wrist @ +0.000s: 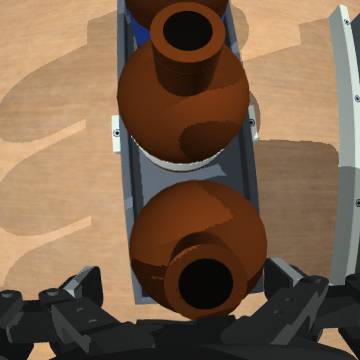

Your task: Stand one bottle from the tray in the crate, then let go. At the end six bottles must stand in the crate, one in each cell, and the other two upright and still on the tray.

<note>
In view: the gripper (182, 281) and a brown bottle (197, 247).
</note>
